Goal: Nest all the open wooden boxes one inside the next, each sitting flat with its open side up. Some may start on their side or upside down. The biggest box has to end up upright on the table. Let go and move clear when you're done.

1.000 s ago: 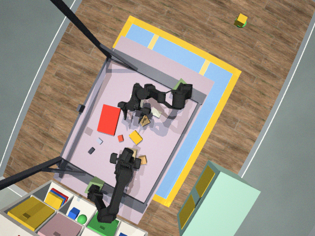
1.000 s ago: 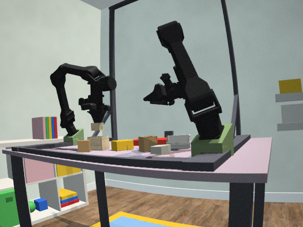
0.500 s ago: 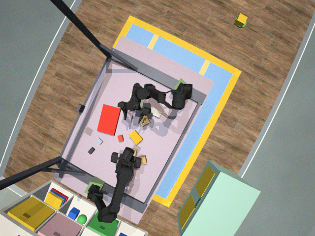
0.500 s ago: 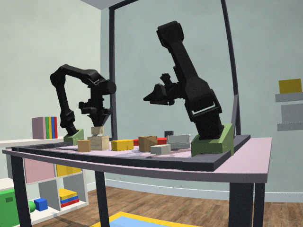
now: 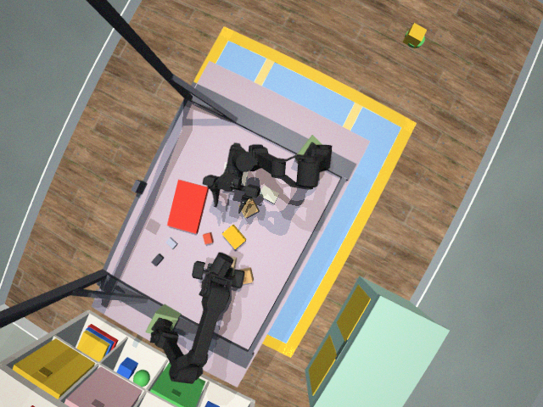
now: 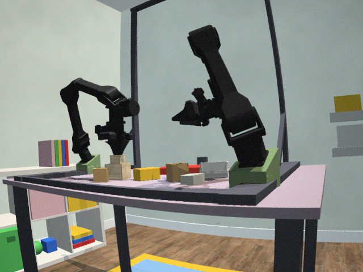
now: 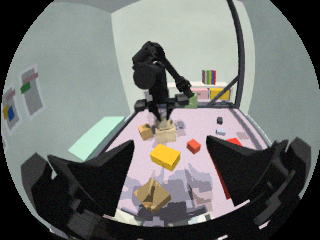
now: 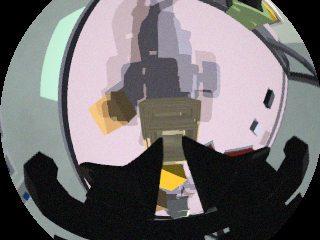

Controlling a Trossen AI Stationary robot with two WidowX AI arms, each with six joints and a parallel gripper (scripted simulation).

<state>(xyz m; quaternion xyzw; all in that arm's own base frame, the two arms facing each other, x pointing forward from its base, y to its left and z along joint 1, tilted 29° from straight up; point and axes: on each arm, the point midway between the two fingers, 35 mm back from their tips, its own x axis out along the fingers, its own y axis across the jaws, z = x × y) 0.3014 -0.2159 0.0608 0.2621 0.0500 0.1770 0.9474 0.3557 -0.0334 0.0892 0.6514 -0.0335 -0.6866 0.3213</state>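
The tan box lies 90 mm ahead of my right hand, 20 mm to the left of it and 90 mm below it. From my right hand the other things lie so: pale block: 60 mm behind, 340 mm to the left, 100 mm below; then flat red slab: 280 mm behind, 80 mm to the left, 100 mm below; then red cube: 130 mm behind, 30 mm to the left, 100 mm below.
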